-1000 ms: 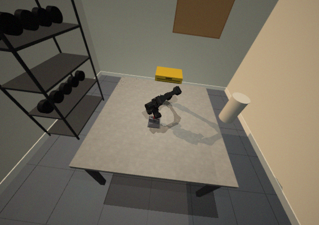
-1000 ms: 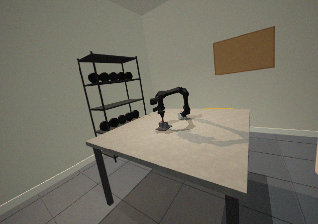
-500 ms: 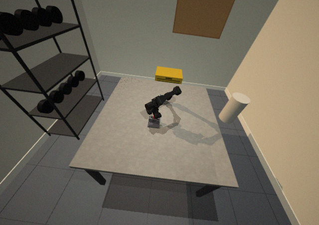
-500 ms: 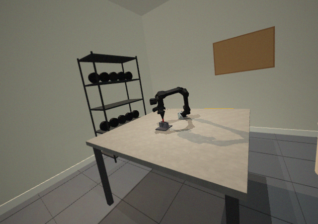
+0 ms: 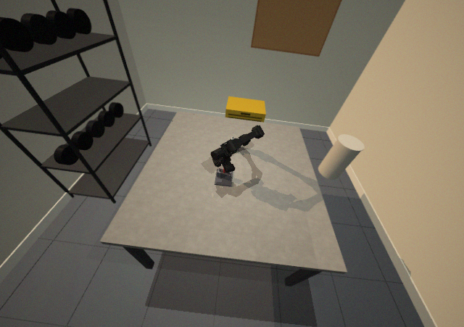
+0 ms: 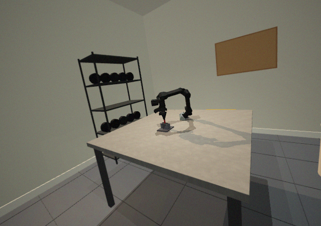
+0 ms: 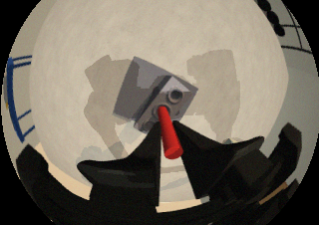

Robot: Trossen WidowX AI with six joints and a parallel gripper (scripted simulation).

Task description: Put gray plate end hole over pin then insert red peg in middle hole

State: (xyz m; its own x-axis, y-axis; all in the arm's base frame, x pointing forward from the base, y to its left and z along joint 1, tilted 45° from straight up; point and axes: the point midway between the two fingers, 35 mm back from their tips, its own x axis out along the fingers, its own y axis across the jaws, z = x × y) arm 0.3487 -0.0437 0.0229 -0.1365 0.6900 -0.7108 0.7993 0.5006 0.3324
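Now: the red peg 2 cm below my gripper tip. Round my gripper tip: dark base: 2 cm to the left, 9 cm below; gray plate: 5 cm below.
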